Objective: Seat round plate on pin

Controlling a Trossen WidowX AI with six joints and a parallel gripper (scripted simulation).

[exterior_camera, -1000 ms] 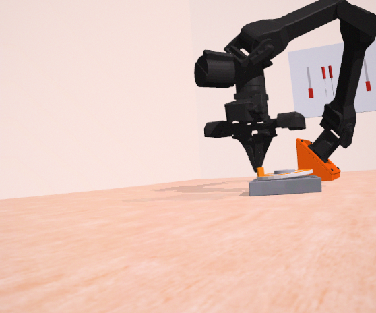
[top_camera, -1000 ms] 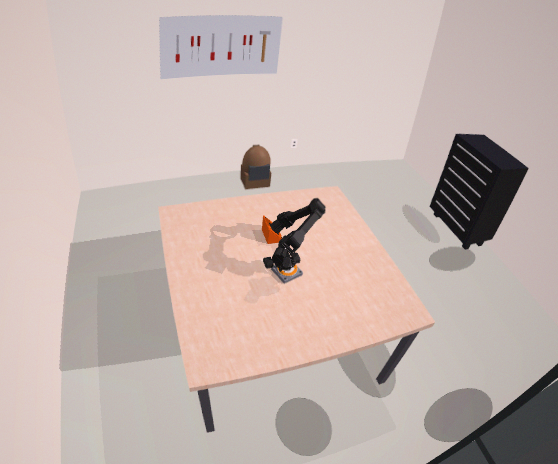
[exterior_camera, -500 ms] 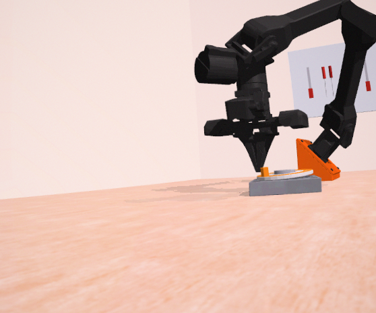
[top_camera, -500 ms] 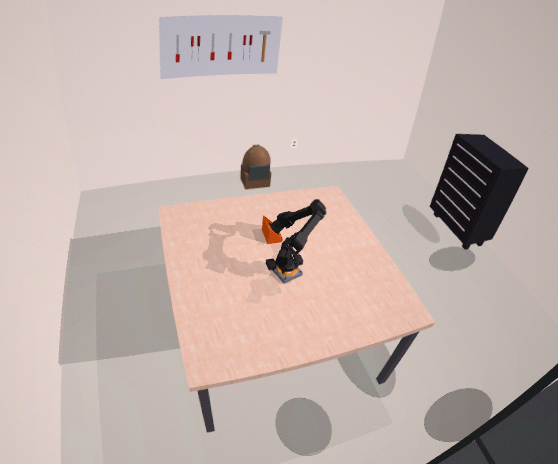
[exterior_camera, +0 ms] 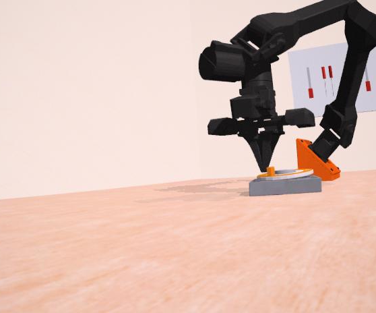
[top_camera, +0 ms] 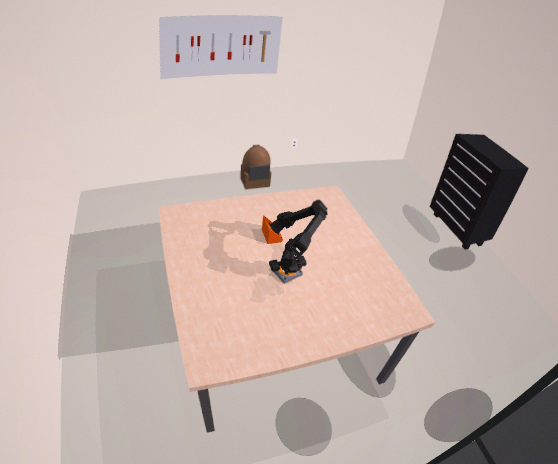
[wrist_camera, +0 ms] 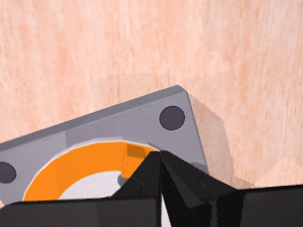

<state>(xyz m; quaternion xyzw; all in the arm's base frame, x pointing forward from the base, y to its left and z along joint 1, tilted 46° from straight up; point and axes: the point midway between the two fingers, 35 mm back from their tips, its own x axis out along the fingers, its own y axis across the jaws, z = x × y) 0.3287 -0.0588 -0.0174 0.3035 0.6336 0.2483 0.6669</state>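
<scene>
Right now my gripper tip is 20 mm past the round plate and 20 mm to the right of it. The rest, counted from my gripper tip: base (40 mm behind, 30 mm to the left, 20 mm below).
</scene>
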